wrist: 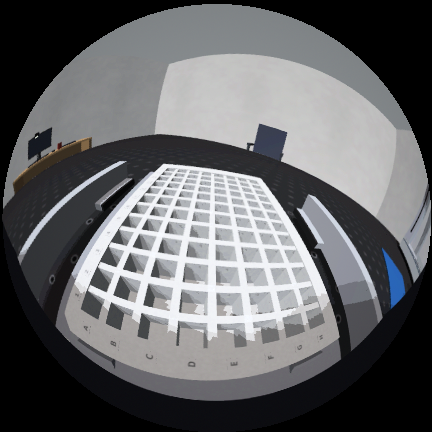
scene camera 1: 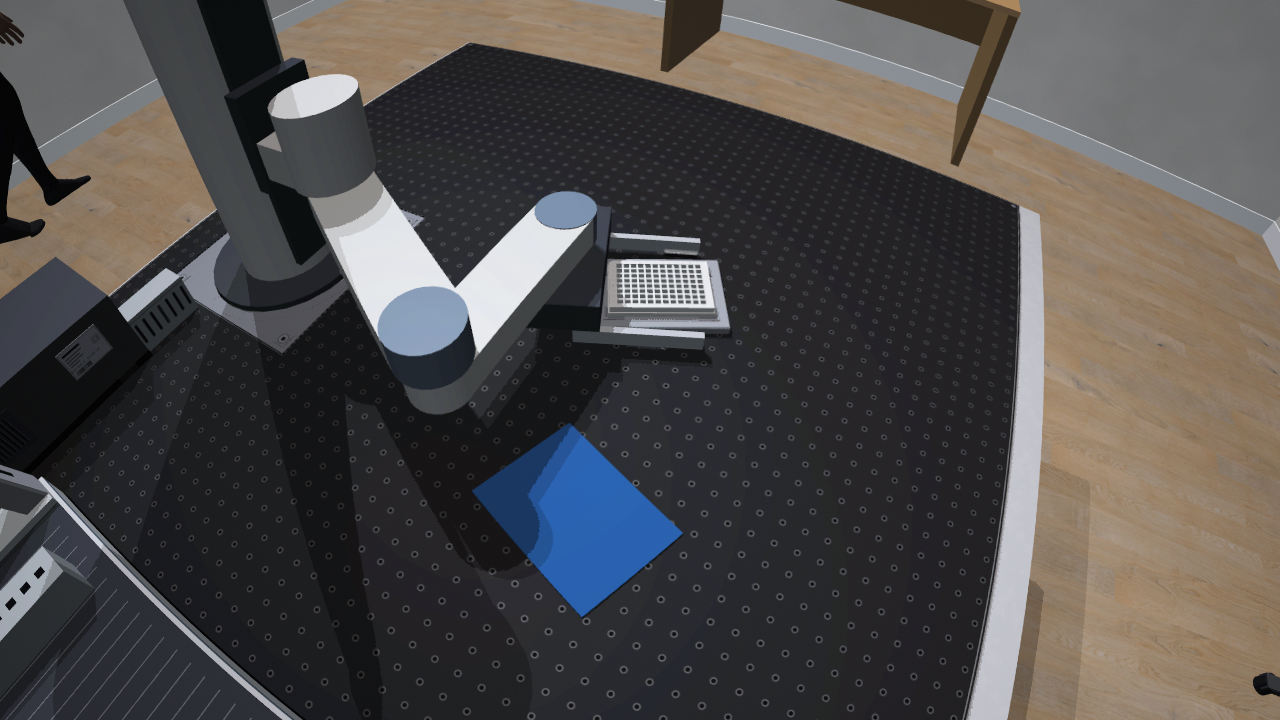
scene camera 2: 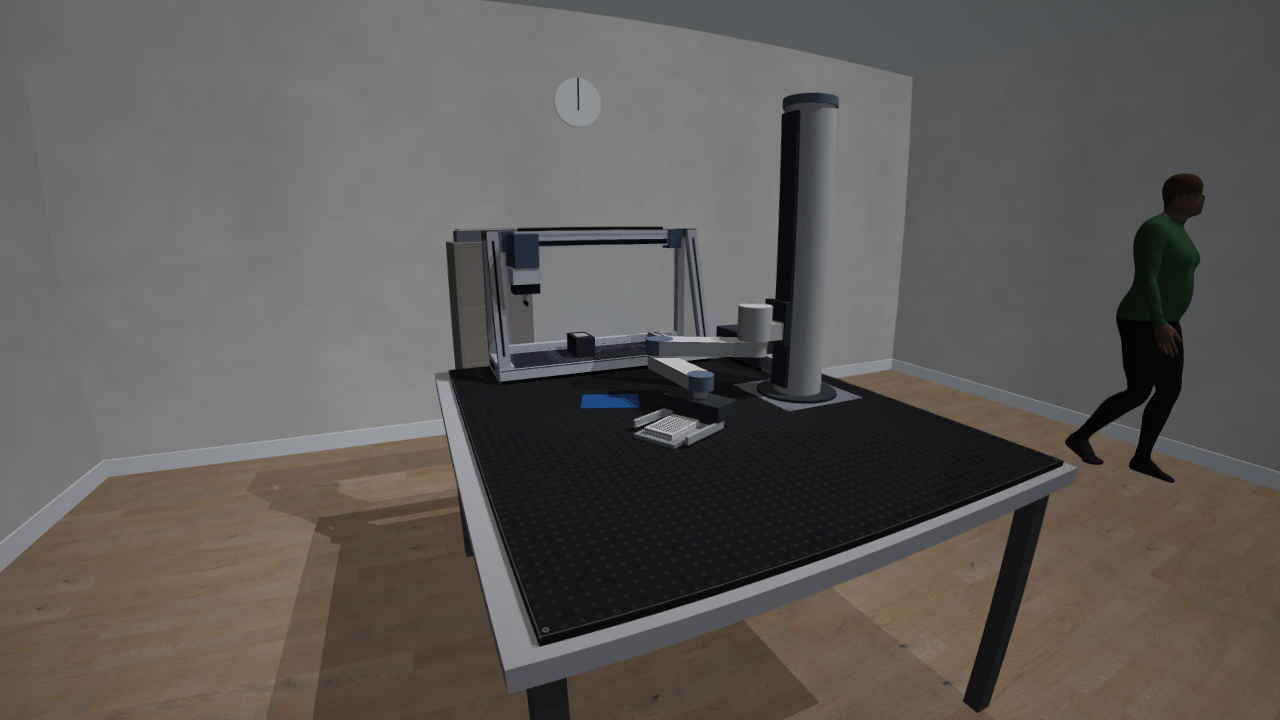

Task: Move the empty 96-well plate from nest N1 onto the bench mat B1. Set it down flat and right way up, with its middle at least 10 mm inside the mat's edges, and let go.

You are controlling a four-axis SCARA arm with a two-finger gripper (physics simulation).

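Seen in the pictures: gripper, fingertip midpoint: (wrist: 216, 182) (scene camera 1: 701, 290) (scene camera 2: 659, 432); arm's base at its link origin: (scene camera 1: 294, 255) (scene camera 2: 795, 394).
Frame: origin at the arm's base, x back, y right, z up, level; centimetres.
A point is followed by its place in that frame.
Observation:
The white 96-well plate (scene camera 1: 662, 284) {z 3.8, x -52.5, y -15.8 cm} (scene camera 2: 672, 427) {z 3.8, x -53.4, y -17.8 cm} (wrist: 210, 250) {z 3.9, x -50.3, y -14.7 cm} lies flat and upright in the grey nest (scene camera 1: 724, 315) {z 2.5, x -60.9, y -15.9 cm} (wrist: 200, 390). My gripper (scene camera 1: 702, 293) {z 3.2, x -56.9, y -17.8 cm} (scene camera 2: 661, 431) {z 3.2, x -56.9, y -17.8 cm} (wrist: 216, 182) {z 3.2, x -56.9, y -17.8 cm} is open, with one finger along each long side of the plate. In the wrist view, gaps show between both fingers and the plate. The fingers are low, at about the plate's height. The blue bench mat (scene camera 1: 608, 528) {z 1.5, x -61.2, y 14.6 cm} (scene camera 2: 601, 402) {z 1.5, x -60.5, y 14.1 cm} (wrist: 393, 280) {z 1.5, x -58.9, y 11.5 cm} lies flat on the bench, apart from the nest and partly in the arm's shadow. The nest's near-arm end is partly hidden by the gripper body in scene camera 1.
The arm's column (scene camera 1: 214, 134) {z 25.6, x -4.4, y 6.1 cm} (scene camera 2: 812, 250) {z 45.7, x -3.1, y -6.9 cm} stands on a grey base plate. A dark box (scene camera 1: 53, 349) {z 11.9, x 3.5, y 34.0 cm} stands beside it. A gantry frame (scene camera 2: 590, 236) {z 48.6, x -46.8, y 62.4 cm} with a dark deck stands at the bench's far end in scene camera 2, beyond the mat. A black block (scene camera 2: 580, 344) {z 11.0, x -55.0, y 51.5 cm} is on that deck.

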